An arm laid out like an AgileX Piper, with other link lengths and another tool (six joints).
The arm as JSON. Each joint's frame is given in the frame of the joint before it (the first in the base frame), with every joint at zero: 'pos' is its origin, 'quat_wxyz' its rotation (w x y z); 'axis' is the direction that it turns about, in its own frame. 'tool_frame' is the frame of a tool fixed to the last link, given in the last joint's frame.
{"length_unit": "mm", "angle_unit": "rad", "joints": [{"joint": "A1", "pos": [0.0, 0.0, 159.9], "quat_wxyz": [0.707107, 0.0, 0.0, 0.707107], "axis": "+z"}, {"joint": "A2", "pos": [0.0, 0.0, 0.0], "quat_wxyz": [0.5, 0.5, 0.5, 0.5], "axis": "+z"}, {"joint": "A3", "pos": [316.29, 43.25, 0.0], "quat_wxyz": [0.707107, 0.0, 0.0, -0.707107], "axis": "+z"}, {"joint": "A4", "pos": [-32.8, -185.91, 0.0], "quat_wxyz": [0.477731, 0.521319, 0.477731, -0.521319], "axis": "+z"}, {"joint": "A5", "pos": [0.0, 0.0, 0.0], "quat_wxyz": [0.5, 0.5, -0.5, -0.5], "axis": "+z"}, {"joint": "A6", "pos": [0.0, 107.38, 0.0], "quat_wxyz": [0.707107, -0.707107, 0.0, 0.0], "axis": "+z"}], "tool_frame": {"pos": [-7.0, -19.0, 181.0], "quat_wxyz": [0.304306, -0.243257, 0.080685, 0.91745]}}
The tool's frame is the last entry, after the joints.
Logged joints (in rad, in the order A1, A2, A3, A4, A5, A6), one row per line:
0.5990 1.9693 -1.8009 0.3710 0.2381 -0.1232
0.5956 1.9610 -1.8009 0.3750 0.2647 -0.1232
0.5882 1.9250 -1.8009 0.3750 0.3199 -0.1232
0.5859 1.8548 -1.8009 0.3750 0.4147 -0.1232
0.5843 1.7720 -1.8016 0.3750 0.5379 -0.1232
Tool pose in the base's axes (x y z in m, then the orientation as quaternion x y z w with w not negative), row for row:
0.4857 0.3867 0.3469 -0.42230 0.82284 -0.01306 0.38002
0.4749 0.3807 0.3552 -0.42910 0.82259 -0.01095 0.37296
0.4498 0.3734 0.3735 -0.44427 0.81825 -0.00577 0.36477
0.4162 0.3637 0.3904 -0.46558 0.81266 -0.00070 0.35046
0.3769 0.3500 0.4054 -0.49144 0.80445 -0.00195 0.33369
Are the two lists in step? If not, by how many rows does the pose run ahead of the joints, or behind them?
The pose runs 1 row ahead of the joints: the pose in row i belongs to the joints in row i + 1.
